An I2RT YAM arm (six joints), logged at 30 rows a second.
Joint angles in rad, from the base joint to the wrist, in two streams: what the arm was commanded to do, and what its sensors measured. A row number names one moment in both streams.
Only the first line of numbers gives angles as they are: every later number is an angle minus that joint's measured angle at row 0.
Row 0, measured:
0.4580 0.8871 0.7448 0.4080 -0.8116 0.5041
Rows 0 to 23, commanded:
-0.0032 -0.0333 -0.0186 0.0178 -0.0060 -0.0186
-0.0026 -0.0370 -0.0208 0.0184 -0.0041 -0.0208
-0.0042 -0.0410 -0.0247 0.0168 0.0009 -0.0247
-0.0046 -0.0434 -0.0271 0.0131 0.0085 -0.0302
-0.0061 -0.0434 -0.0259 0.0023 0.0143 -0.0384
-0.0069 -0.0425 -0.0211 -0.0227 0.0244 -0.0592
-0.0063 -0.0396 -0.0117 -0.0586 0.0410 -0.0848
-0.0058 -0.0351 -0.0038 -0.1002 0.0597 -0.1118
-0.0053 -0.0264 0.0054 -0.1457 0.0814 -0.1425
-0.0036 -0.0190 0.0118 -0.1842 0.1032 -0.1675
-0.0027 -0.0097 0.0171 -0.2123 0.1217 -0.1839
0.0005 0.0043 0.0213 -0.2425 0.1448 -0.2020
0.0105 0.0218 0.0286 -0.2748 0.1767 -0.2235
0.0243 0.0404 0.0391 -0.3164 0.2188 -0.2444
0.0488 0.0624 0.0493 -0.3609 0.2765 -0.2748
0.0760 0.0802 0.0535 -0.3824 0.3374 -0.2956
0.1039 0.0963 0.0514 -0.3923 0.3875 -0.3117
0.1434 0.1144 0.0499 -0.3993 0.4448 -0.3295
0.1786 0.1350 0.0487 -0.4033 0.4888 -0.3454
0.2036 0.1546 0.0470 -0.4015 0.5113 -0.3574
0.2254 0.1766 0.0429 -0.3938 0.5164 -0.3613
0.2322 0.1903 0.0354 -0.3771 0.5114 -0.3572
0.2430 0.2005 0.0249 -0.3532 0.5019 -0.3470
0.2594 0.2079 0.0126 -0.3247 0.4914 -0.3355
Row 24, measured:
0.2334 0.1961 0.0183 -0.3544 0.4280 -0.3074
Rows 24 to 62, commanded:
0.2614 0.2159 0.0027 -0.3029 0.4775 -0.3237
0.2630 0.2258 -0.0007 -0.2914 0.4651 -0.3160
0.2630 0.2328 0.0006 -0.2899 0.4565 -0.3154
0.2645 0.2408 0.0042 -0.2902 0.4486 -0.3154
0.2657 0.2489 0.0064 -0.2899 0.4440 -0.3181
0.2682 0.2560 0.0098 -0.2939 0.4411 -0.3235
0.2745 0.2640 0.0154 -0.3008 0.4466 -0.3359
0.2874 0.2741 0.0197 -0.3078 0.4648 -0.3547
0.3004 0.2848 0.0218 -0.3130 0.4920 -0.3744
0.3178 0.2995 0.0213 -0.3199 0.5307 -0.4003
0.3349 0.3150 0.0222 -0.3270 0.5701 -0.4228
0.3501 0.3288 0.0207 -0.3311 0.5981 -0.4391
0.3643 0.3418 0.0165 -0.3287 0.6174 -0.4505
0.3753 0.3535 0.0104 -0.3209 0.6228 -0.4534
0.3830 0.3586 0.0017 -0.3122 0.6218 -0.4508
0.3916 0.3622 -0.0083 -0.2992 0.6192 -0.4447
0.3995 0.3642 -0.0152 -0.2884 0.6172 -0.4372
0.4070 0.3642 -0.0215 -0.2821 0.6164 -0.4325
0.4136 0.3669 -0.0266 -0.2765 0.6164 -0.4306
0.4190 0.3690 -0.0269 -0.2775 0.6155 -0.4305
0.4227 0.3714 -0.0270 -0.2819 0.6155 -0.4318
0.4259 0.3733 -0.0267 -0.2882 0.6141 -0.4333
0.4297 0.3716 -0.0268 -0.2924 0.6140 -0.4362
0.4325 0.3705 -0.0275 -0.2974 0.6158 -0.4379
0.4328 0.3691 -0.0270 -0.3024 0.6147 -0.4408
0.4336 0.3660 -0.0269 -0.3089 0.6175 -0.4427
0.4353 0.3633 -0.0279 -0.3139 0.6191 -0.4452
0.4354 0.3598 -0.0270 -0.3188 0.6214 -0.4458
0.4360 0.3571 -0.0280 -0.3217 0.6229 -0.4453
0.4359 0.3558 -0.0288 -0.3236 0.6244 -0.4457
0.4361 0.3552 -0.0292 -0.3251 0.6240 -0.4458
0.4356 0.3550 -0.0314 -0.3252 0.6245 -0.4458
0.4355 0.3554 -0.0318 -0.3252 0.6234 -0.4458
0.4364 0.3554 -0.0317 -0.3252 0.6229 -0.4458
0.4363 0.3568 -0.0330 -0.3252 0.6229 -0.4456
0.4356 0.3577 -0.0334 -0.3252 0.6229 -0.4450
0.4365 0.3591 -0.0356 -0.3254 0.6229 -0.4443
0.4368 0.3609 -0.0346 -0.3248 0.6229 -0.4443
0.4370 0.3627 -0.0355 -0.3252 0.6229 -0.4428
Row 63, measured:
0.4303 0.3636 -0.0179 -0.3143 0.6104 -0.4307
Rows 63 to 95, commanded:
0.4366 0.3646 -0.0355 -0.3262 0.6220 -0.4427
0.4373 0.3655 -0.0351 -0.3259 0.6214 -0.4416
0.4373 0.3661 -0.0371 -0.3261 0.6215 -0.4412
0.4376 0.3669 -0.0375 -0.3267 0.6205 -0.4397
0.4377 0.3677 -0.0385 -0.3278 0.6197 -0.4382
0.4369 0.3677 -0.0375 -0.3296 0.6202 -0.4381
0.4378 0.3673 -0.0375 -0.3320 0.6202 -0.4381
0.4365 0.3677 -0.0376 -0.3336 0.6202 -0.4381
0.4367 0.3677 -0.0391 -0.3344 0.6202 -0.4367
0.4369 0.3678 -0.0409 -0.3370 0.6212 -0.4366
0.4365 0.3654 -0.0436 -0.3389 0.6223 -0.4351
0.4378 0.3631 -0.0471 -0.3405 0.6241 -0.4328
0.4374 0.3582 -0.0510 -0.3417 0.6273 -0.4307
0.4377 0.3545 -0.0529 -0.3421 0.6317 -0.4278
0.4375 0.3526 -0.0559 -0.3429 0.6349 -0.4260
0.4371 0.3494 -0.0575 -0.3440 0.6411 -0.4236
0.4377 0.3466 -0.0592 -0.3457 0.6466 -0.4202
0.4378 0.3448 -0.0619 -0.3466 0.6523 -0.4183
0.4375 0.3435 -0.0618 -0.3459 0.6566 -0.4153
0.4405 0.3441 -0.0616 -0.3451 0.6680 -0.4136
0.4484 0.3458 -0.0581 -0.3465 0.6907 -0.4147
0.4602 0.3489 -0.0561 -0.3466 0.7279 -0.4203
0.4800 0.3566 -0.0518 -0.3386 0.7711 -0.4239
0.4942 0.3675 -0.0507 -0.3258 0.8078 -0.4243
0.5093 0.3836 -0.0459 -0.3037 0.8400 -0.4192
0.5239 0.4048 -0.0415 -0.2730 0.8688 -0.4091
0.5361 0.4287 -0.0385 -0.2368 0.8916 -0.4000
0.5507 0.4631 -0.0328 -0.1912 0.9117 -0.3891
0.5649 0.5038 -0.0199 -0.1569 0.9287 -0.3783
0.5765 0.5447 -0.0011 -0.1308 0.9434 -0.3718
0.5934 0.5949 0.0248 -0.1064 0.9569 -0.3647
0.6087 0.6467 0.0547 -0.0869 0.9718 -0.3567
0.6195 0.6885 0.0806 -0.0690 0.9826 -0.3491
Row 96, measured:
0.5867 0.5963 0.0073 -0.1766 0.8976 -0.3860
